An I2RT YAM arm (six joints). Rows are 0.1 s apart.
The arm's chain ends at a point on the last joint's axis. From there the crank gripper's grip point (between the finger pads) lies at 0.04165 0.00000 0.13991 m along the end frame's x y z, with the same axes.
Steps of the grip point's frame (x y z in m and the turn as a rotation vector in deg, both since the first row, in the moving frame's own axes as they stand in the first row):
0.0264, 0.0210, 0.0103, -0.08, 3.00, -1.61
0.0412, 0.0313, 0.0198, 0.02, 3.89, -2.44
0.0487, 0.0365, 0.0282, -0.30, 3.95, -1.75
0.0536, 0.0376, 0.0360, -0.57, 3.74, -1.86
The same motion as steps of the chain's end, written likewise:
0.0191, 0.0221, 0.0127, -0.08, 3.00, -1.61
0.0318, 0.0333, 0.0229, 0.02, 3.89, -2.44
0.0392, 0.0372, 0.0314, -0.30, 3.95, -1.75
0.0446, 0.0377, 0.0390, -0.57, 3.74, -1.86

